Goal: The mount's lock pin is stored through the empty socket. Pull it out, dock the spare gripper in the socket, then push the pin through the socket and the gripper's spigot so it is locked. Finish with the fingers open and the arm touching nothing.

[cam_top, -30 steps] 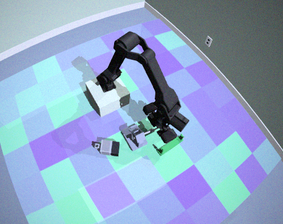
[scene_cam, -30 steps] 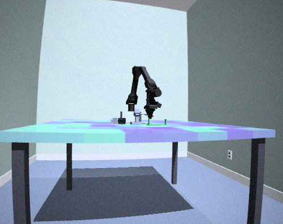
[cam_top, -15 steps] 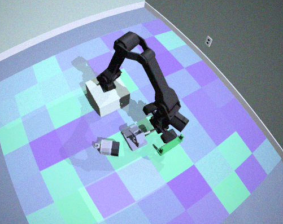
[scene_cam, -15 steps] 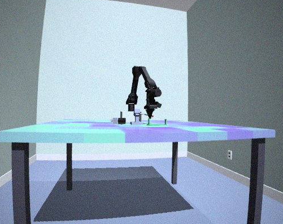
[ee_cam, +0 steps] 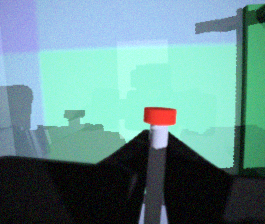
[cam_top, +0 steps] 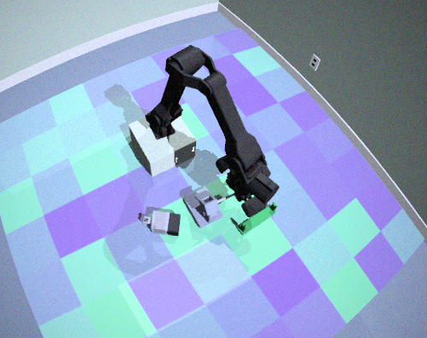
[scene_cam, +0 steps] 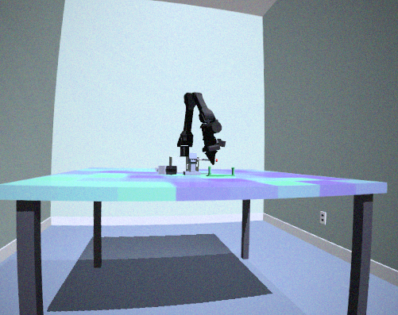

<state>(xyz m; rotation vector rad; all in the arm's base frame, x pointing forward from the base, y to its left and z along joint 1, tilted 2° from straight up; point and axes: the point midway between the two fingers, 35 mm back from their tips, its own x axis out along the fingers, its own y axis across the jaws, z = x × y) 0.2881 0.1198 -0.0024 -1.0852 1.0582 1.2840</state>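
My gripper tip is 8 cm short of the green rack, 3 cm above it and 2 cm to the right of it. Round my gripper tip: spare gripper (25 cm to the right, 3 cm below, 3 cm behind); grey mount (11 cm to the right, 1 cm behind).
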